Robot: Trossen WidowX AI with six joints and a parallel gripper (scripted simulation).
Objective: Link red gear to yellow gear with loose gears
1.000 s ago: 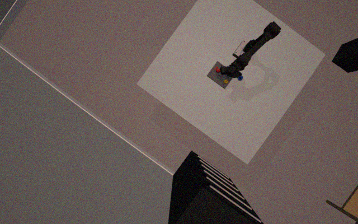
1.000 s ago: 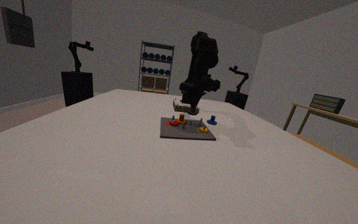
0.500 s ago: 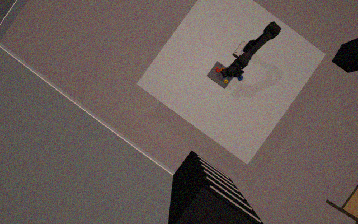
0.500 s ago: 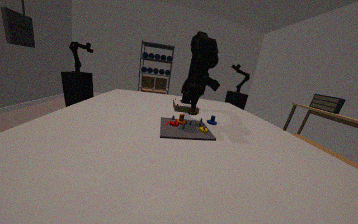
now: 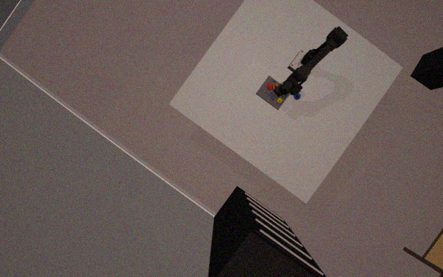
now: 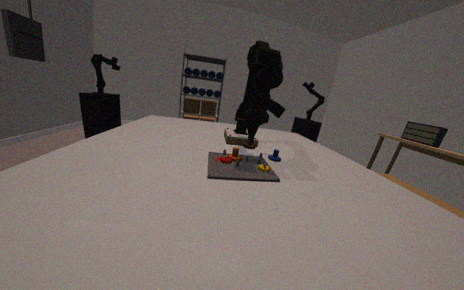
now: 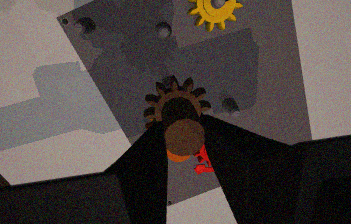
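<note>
My gripper tip is now 6 cm above the orange gear, 4 cm to the left of it and 2 cm past it. From my gripper tip the other things lie so: brown gear: 1 cm below; then red gear: 8 cm to the right, 7 cm below, 1 cm ahead; then yellow gear: 7 cm below, 6 cm ahead, 4 cm to the left.
</note>
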